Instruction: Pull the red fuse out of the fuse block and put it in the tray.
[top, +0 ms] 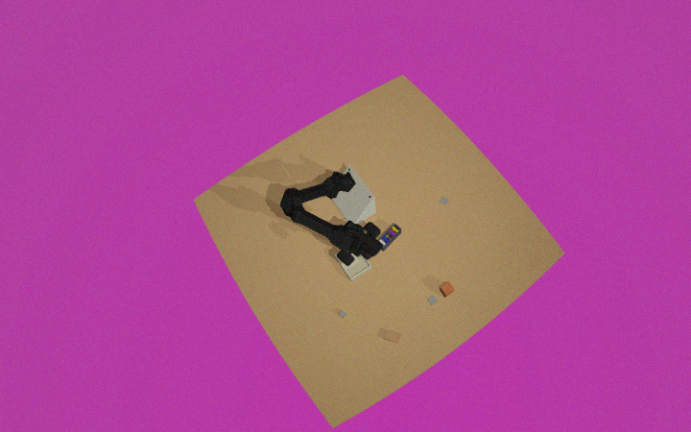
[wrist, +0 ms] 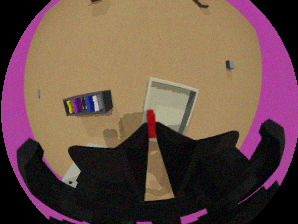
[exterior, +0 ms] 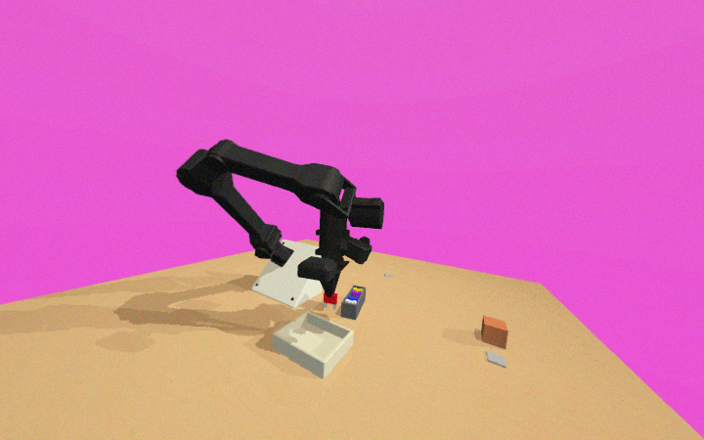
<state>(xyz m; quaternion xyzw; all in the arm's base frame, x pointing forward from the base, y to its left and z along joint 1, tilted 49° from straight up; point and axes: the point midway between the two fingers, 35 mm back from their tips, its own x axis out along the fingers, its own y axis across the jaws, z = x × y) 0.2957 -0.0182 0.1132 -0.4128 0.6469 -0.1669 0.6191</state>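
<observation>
The tray lies 90 mm below my gripper tip and 40 mm to the right of it. From my gripper tip the other things lie so: red fuse 10 mm below; then orange cube 300 mm ahead, 240 mm to the left, 70 mm below; then tan block 360 mm ahead, 90 mm below, 50 mm to the right.
</observation>
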